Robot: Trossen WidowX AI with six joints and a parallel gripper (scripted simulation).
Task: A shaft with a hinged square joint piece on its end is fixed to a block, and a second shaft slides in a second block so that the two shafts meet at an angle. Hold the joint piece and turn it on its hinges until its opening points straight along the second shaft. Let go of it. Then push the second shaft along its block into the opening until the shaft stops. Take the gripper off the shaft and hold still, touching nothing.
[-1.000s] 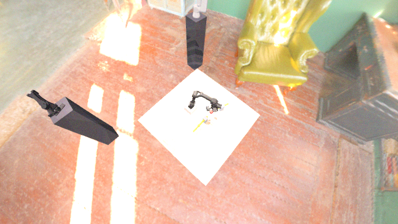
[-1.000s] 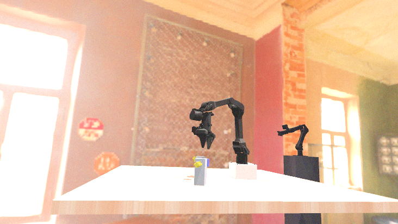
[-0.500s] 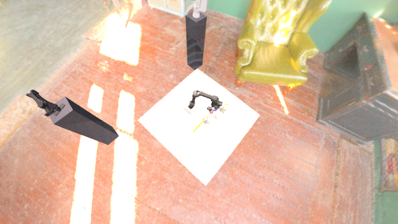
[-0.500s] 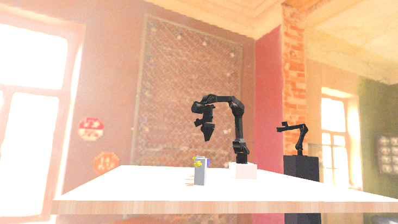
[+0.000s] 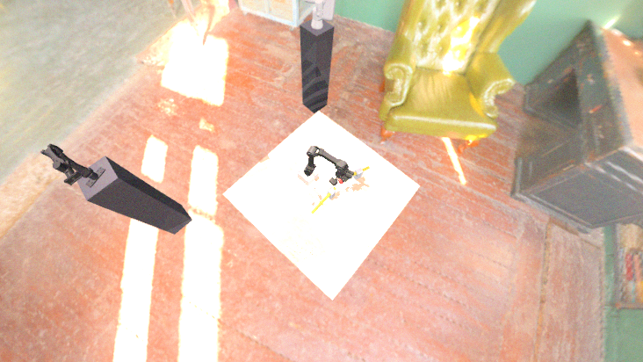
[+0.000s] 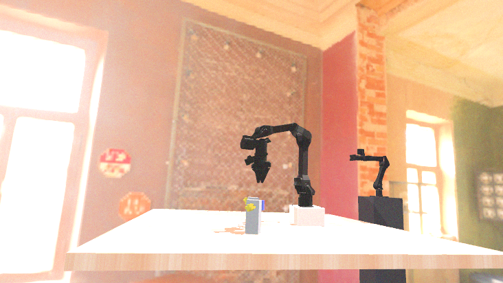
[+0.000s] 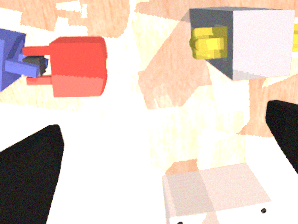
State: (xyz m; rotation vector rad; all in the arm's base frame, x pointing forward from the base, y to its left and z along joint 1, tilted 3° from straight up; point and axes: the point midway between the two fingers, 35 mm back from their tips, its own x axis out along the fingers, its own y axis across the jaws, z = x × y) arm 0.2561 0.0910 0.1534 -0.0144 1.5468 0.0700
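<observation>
My gripper tip is 6 cm to the right of the red joint piece and 10 cm above it.
</observation>
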